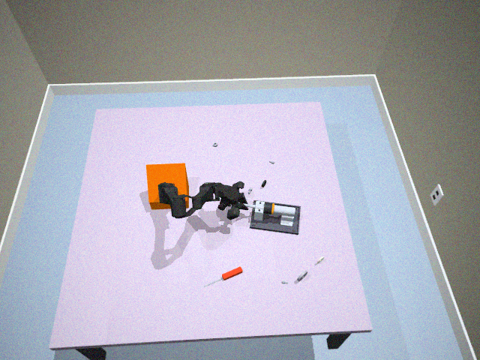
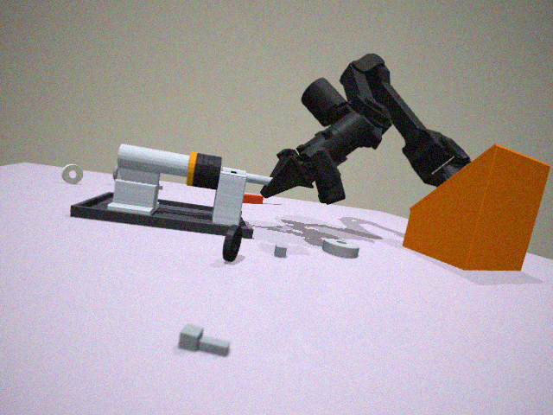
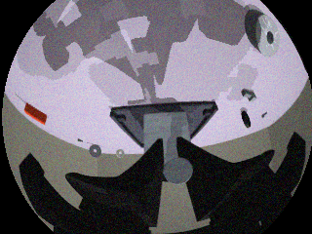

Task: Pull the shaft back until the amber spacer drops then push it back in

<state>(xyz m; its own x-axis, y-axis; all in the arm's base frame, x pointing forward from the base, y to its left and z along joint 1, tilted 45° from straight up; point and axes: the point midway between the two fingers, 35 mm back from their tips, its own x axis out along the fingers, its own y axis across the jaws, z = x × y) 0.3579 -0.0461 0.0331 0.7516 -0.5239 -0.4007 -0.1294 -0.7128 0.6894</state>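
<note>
Now: the grey shaft 4 cm ahead of my gripper tip and 2 cm above it. From my gripper tip the other things lie so: grey washer 11 cm to the left, 9 cm behind, 5 cm below; amber spacer 11 cm ahead, 2 cm to the right, 2 cm above; black ring 17 cm to the left, 8 cm ahead, 4 cm below.
</note>
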